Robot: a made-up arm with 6 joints. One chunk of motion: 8 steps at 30 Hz.
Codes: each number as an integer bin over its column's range. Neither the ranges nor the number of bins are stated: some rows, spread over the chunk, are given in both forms.
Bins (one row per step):
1: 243 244 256 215 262 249
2: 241 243 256 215 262 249
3: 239 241 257 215 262 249
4: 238 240 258 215 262 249
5: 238 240 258 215 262 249
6: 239 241 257 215 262 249
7: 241 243 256 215 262 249
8: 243 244 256 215 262 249
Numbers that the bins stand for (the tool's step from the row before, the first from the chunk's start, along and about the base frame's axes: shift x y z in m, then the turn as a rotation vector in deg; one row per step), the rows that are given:
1: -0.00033 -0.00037 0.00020 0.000 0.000 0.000
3: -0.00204 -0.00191 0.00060 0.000 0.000 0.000
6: -0.00204 -0.00191 0.00060 0.000 0.000 0.000
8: -0.00033 -0.00037 0.00020 0.000 0.000 0.000
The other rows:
2: -0.00119 -0.00088 0.00020 0.000 0.000 0.000
4: -0.00247 -0.00242 0.00100 0.000 0.000 0.000
5: -0.00247 -0.00242 0.00100 0.000 0.000 0.000
7: -0.00119 -0.00088 0.00020 0.000 0.000 0.000

